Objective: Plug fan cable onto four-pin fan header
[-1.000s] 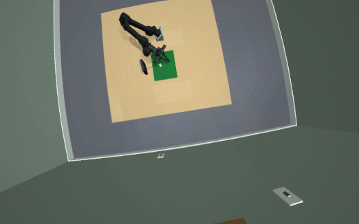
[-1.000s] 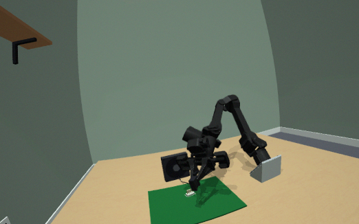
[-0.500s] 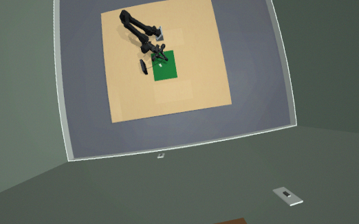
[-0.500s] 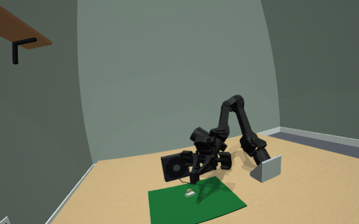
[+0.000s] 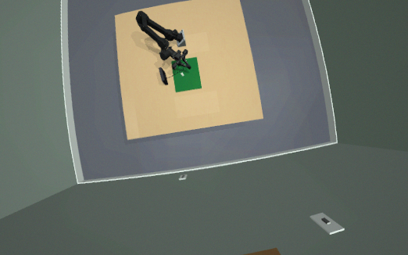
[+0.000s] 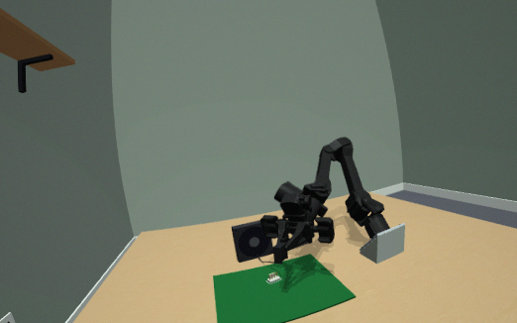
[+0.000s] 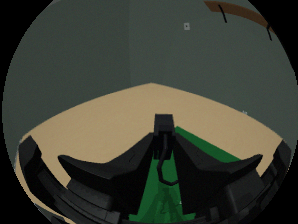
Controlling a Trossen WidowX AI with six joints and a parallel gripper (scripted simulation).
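My gripper tip is 140 mm above the green board, 40 mm to the left of it and 10 mm short of it. Round my gripper tip: pale four-pin header 130 mm below, 70 mm to the right; dark fan plug 10 mm below; black fan 220 mm to the right, 70 mm below.
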